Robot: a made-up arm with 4 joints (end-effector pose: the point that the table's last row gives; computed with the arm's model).
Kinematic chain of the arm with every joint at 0, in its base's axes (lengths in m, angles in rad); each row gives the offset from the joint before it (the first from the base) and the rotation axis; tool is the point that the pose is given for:
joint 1: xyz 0 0 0.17 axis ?
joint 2: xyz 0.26 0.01 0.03 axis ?
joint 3: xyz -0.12 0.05 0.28 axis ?
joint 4: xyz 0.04 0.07 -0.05 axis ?
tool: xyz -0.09 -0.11 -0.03
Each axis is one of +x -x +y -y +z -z.
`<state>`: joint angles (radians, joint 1 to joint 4).
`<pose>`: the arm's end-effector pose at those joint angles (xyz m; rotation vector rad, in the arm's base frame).
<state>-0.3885 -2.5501 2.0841 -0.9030</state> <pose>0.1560 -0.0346 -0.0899 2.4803 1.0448 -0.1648</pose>
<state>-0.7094 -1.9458 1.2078 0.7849</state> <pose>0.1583 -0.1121 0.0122 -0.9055 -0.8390 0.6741</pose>
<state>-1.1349 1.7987 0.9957 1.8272</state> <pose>0.2669 -0.3667 0.4175 -2.5948 -0.5628 0.9314</pose>
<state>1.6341 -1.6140 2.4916 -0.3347</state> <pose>-0.0660 0.0206 0.1361 0.6193 1.9202 -1.2602</pose>
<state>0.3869 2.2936 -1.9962 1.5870</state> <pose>0.3046 0.1927 0.1253 -0.8365 0.0543 -0.9607</pose>
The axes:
joint 1: +z
joint 2: +y
joint 3: +z
joint 4: +x

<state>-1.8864 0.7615 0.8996 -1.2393</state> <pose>-0.0919 -0.3603 0.5421 -0.3693 0.6441 -0.6669</pose>
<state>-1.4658 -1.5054 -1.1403 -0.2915</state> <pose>0.0883 -0.0066 0.0348 -0.3900 -1.6016 -2.2509</pose>
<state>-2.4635 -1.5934 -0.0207 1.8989</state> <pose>0.0223 -0.2322 0.0298 -0.4665 -1.5291 -0.4183</pose>
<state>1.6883 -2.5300 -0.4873 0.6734</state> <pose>-0.1221 0.3019 -0.0065 -2.6862 1.1055 -0.9377</pose>
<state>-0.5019 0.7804 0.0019 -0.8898</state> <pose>0.3229 -0.1346 0.5303 -0.6321 0.9079 -0.1011</pose>
